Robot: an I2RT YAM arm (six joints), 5 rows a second.
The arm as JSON. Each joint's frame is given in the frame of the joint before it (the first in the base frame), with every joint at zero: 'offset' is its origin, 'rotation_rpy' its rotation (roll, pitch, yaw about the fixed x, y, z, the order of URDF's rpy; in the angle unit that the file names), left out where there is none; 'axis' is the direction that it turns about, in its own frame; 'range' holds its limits. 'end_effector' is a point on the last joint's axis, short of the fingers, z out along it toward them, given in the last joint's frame.
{
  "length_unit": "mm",
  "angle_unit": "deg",
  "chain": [
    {
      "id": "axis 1",
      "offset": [
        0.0,
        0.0,
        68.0
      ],
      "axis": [
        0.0,
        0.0,
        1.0
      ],
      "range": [
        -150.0,
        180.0
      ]
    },
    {
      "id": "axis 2",
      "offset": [
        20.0,
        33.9,
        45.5
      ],
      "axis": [
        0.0,
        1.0,
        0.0
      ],
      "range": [
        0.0,
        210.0
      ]
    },
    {
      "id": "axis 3",
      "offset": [
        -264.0,
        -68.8,
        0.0
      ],
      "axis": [
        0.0,
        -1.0,
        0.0
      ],
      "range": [
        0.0,
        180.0
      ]
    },
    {
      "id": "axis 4",
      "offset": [
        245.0,
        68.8,
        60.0
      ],
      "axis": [
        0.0,
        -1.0,
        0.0
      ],
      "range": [
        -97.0,
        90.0
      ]
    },
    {
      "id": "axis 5",
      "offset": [
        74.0,
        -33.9,
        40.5
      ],
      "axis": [
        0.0,
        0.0,
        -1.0
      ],
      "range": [
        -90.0,
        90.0
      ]
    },
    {
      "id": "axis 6",
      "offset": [
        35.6,
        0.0,
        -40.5
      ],
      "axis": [
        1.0,
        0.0,
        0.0
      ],
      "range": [
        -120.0,
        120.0
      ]
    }
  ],
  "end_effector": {
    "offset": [
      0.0,
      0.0,
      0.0
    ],
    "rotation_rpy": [
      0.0,
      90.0,
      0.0
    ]
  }
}
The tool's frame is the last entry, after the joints.
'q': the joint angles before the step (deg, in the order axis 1, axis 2, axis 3, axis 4, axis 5, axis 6). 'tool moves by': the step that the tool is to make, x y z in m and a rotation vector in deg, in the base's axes. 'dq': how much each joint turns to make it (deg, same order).
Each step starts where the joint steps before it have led.
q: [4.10, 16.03, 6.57, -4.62, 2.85, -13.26]
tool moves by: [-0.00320, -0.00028, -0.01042, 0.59, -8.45, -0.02]
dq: [-0.02, -5.74, -5.88, 8.61, 0.00, -0.01]
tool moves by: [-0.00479, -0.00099, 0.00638, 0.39, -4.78, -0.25]
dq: [-0.35, -4.97, -0.42, 0.24, -0.10, 0.06]
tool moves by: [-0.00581, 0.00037, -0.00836, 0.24, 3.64, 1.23]
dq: [-0.02, -5.06, 0.00, -8.70, -1.27, 0.42]
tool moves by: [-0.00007, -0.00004, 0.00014, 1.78, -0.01, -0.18]
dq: [-0.01, -0.07, 0.00, 0.00, 0.04, 1.78]
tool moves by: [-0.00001, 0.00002, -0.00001, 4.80, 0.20, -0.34]
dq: [0.00, 0.00, 0.01, -0.02, -0.03, 4.82]
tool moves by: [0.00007, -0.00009, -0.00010, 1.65, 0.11, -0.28]
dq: [0.00, 0.06, -0.01, 0.02, 0.15, 1.67]
